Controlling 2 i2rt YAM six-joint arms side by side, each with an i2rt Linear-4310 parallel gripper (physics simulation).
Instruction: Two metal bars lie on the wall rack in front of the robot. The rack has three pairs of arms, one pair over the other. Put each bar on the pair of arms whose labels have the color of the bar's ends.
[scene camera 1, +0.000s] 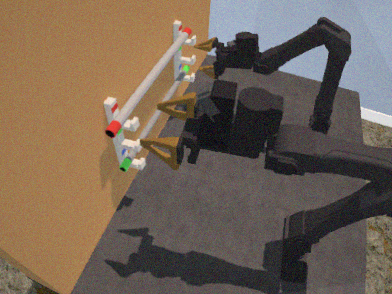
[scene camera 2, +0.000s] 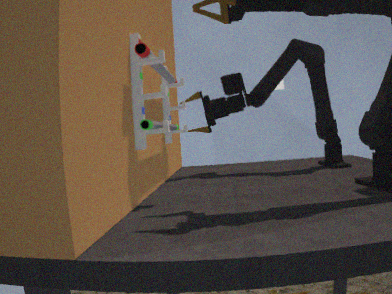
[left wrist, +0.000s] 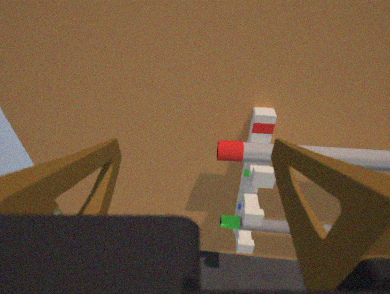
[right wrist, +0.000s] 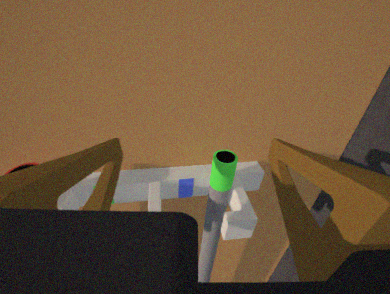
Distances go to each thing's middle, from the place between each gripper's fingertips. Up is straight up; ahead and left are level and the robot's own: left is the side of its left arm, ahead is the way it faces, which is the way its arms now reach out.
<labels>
I see the green-ended bar (right wrist: 224, 163) 28 cm to the left of my right hand, 3 cm below it and 1 cm ahead of it. Round my right hand: red-ended bar (scene camera 1: 114, 127): 28 cm to the left, 12 cm above, 1 cm ahead.
Right now the red-ended bar is 13 cm ahead of my left hand, 26 cm to the right of it and 9 cm below it. From my left hand the other things lie so: green-ended bar: 13 cm ahead, 27 cm to the right, 24 cm below.
</labels>
